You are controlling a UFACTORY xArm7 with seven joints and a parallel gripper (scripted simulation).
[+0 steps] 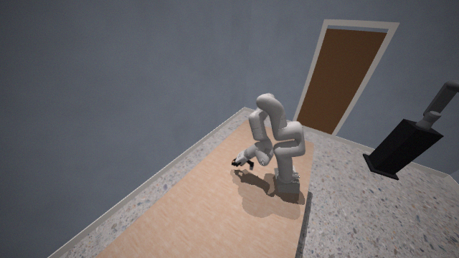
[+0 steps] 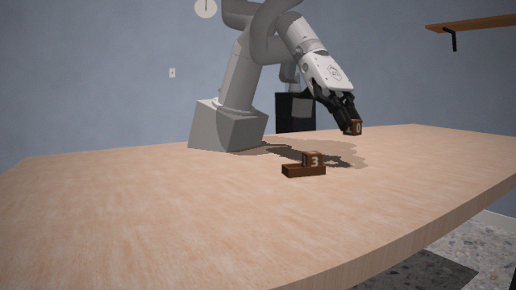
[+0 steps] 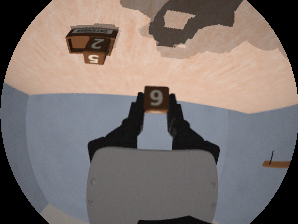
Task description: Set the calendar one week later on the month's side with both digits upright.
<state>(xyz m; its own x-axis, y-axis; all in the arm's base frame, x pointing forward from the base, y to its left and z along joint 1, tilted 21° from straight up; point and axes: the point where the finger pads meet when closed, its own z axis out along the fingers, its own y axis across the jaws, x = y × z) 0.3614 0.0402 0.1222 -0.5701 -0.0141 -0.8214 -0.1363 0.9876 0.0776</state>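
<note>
The brown wooden tray is 20 mm behind my hand, 100 mm to the right of it and 90 mm below it. The rest, counted from my hand: cube 10 mm ahead, 20 mm below.
</note>
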